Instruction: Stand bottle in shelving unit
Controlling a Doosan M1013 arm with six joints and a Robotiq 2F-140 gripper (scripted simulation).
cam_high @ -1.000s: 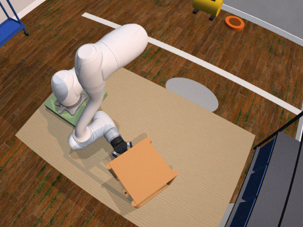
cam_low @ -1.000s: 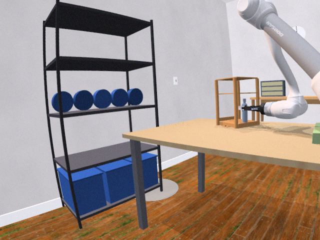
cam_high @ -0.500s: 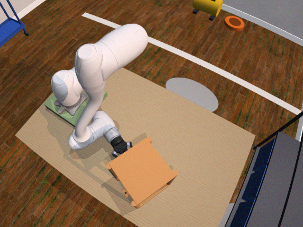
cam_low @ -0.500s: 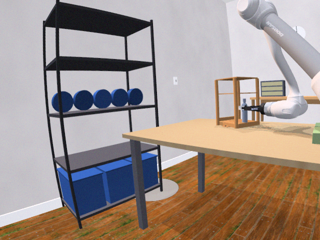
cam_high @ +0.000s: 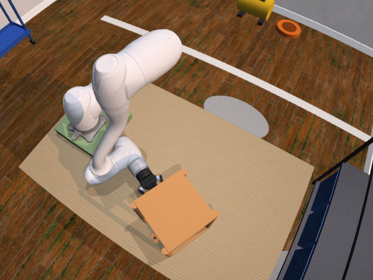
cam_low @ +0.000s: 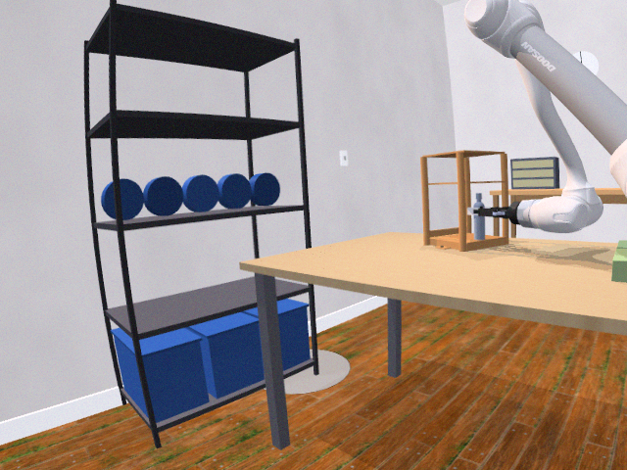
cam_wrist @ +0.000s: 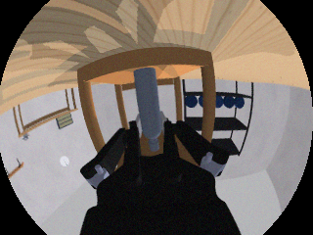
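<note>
Now: hand 1 cm below the grey-blue bottle. Round my hand: wooden shelving unit 6 cm ahead, 3 cm to the right, 4 cm above.
</note>
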